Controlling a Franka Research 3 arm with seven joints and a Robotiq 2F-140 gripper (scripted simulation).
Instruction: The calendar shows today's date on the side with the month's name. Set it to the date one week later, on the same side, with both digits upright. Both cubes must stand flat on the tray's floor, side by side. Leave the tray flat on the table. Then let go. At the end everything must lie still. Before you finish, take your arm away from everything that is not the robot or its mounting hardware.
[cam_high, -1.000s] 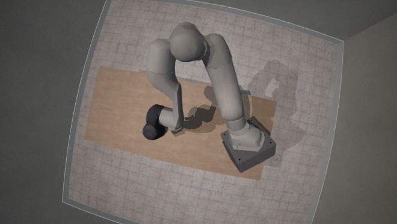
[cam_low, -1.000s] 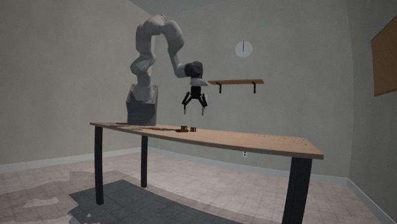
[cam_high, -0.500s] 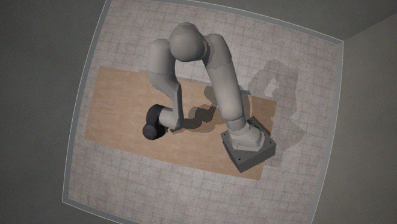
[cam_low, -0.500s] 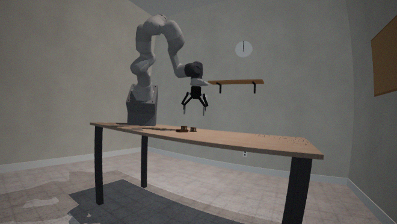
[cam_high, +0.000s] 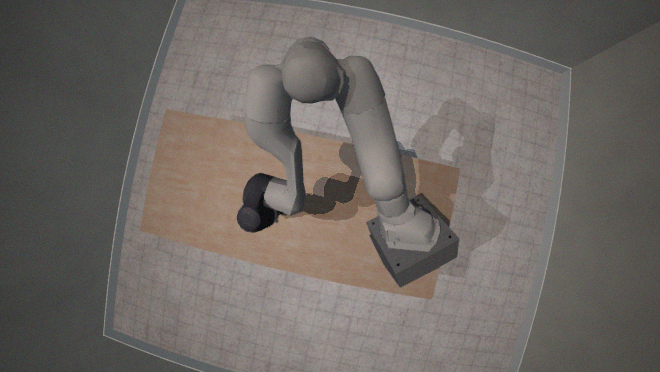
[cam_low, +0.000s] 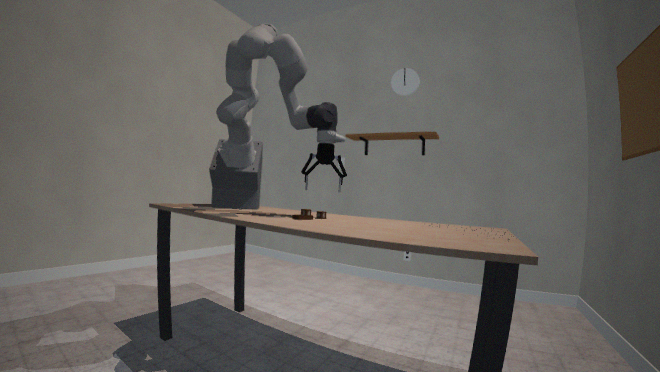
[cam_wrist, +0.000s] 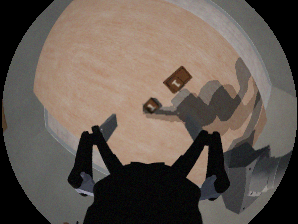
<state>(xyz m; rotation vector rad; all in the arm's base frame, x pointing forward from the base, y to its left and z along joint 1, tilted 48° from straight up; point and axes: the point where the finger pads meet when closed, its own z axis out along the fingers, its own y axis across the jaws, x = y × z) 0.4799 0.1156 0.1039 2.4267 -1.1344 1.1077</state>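
The calendar cube lies 11 cm below my hand.
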